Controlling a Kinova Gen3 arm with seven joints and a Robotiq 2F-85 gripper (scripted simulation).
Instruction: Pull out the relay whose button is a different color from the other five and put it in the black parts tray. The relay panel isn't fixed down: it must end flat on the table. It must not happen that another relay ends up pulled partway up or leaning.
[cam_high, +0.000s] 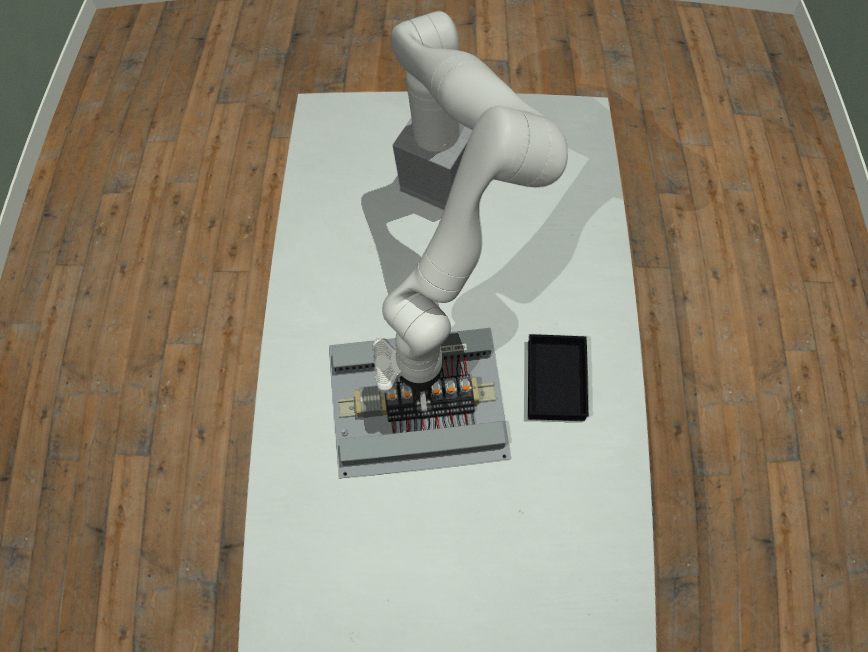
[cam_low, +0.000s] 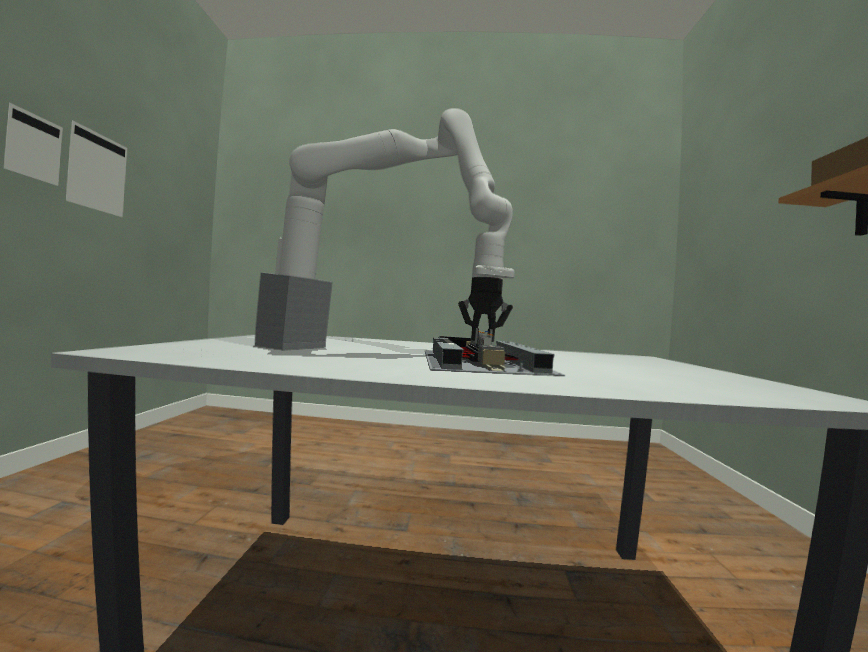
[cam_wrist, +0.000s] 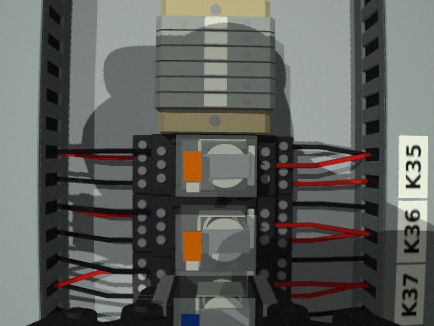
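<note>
Now: hand 10 mm above the blue-button relay. The rest, counted from my hand: black parts tray (50 mm behind, 260 mm to the left, 40 mm below); grey relay panel (10 mm to the right, 40 mm below).
</note>
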